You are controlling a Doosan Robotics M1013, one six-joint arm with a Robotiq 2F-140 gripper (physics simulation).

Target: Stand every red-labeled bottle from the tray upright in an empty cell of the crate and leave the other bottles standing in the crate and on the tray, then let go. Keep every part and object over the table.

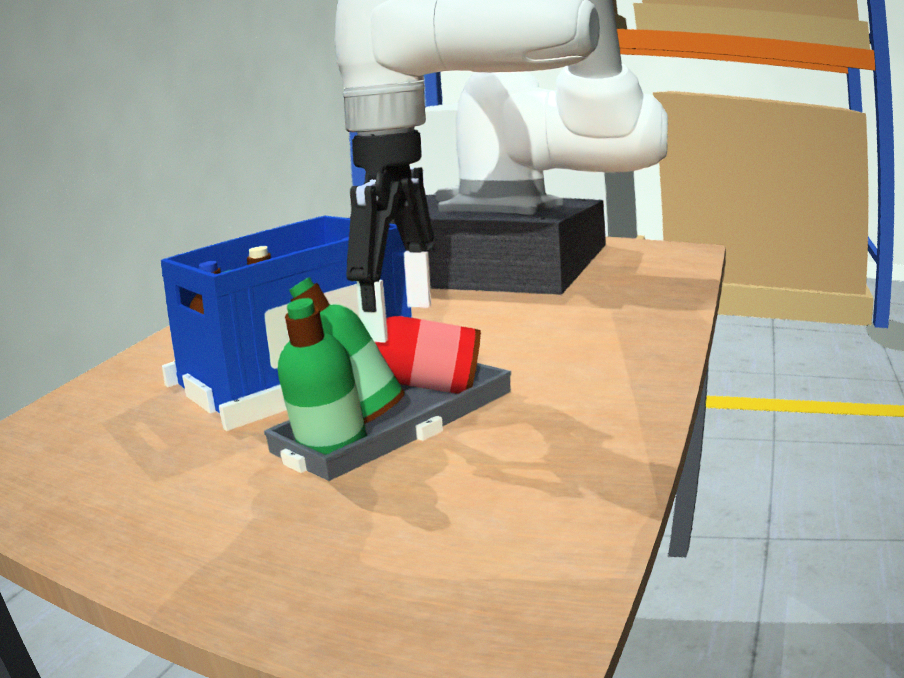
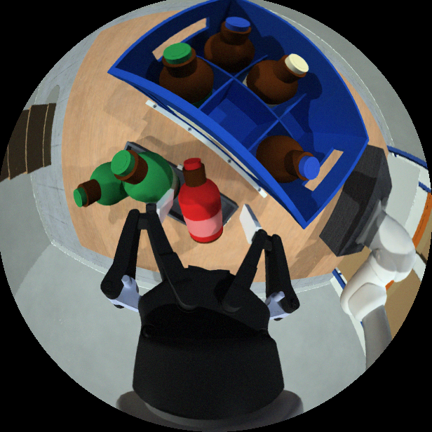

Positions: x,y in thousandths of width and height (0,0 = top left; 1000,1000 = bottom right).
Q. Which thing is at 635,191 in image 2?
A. A white-capped bottle.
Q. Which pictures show my gripper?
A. Image 1 and image 2: all of them.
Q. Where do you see a green bottle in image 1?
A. At 349,551
